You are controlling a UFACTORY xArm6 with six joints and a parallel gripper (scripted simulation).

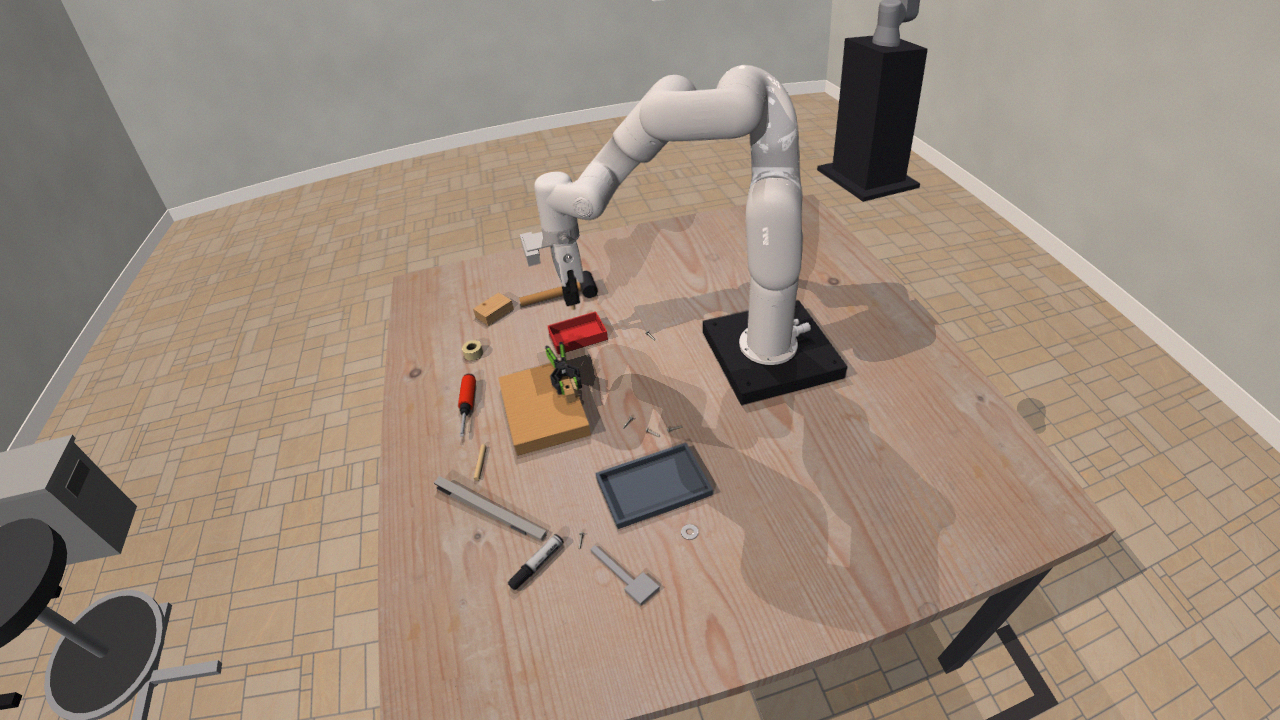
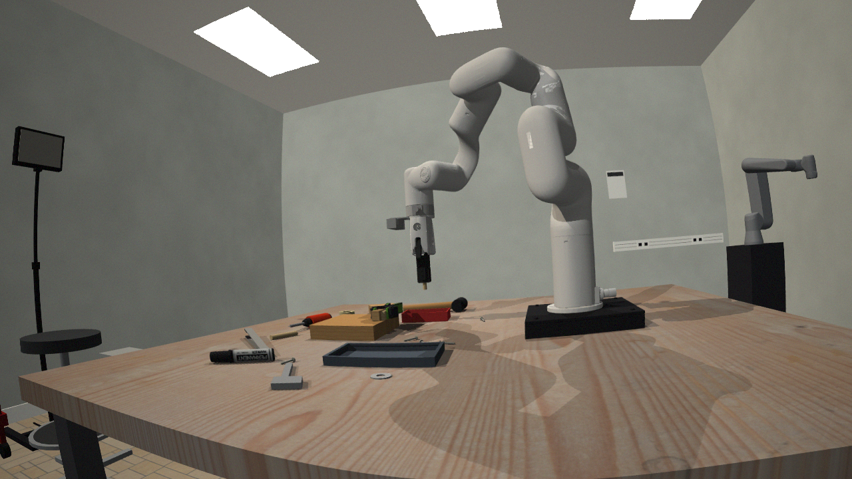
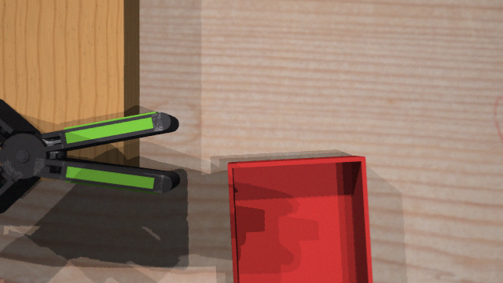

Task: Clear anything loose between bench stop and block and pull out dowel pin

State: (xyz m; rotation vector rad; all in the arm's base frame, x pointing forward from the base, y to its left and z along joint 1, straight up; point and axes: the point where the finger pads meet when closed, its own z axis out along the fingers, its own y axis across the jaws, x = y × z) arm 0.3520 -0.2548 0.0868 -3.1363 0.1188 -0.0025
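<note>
My hand is 11 cm above the red tray. The rest, counted from my hand: small wooden block (8 cm ahead, 20 cm to the left, 8 cm below); orange bench board (14 cm ahead, 19 cm to the left, 10 cm below); dowel pin (2 cm below).
</note>
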